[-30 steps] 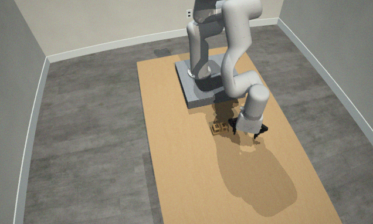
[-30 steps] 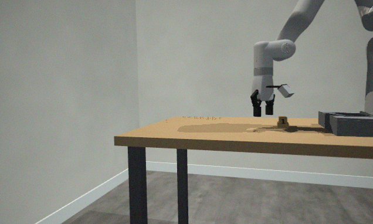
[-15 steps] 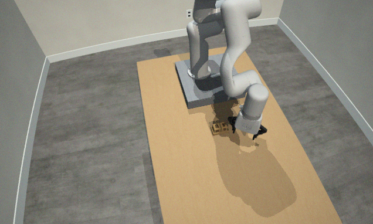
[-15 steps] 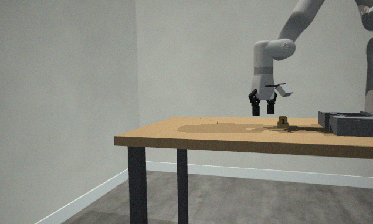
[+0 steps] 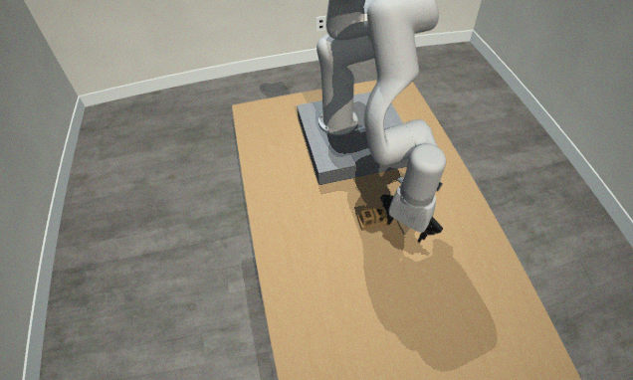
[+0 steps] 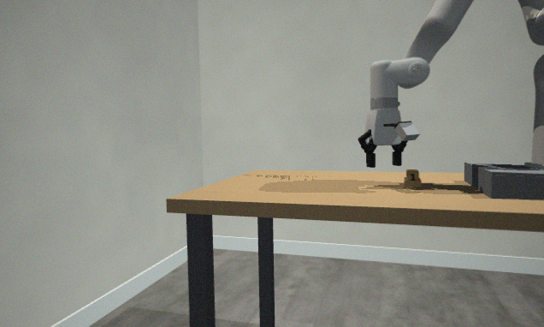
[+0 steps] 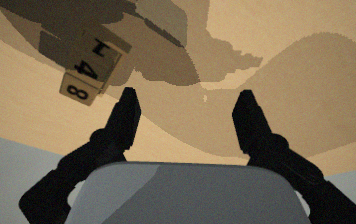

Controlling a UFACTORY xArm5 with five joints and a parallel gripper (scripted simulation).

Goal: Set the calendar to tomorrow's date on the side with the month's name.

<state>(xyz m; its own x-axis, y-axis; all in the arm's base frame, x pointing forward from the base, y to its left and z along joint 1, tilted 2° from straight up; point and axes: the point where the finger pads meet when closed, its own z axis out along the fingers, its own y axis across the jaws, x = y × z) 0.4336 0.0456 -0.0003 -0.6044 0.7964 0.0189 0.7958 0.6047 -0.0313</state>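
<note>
Right now my hand is 8 cm past the wooden cube, 7 cm to the left of it and 4 cm above it. Also, from my hand: wooden tray: 8 cm behind, 6 cm to the right, 6 cm below.
</note>
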